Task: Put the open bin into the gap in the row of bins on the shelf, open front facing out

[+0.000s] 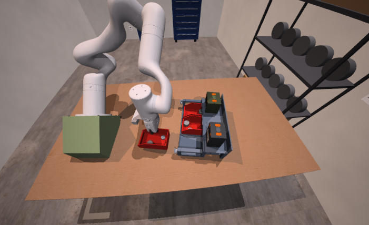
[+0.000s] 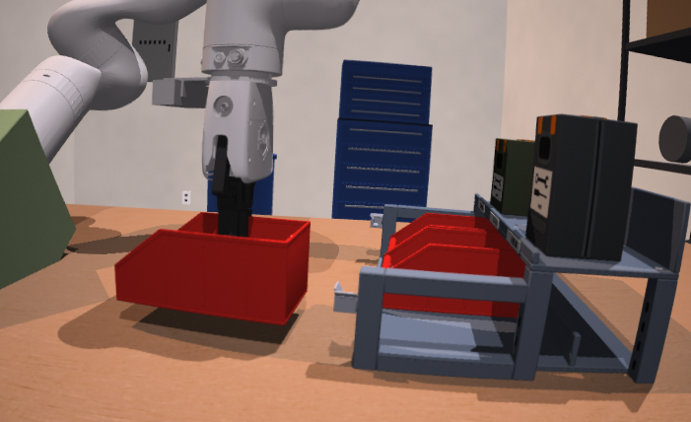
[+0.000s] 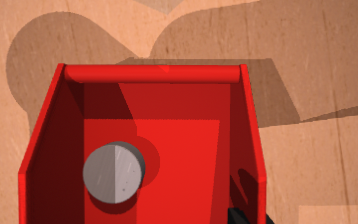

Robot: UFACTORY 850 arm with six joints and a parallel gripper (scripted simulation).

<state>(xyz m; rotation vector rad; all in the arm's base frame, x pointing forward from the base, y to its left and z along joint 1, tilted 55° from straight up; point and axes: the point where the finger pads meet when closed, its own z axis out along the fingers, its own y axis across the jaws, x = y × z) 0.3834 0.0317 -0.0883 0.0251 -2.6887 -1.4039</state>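
Now: hand 7 cm to the left of the grey disc, 5 cm above it and 3 cm past it. Round my hand: grey shelf (27 cm ahead, 6 cm to the left, 2 cm below).
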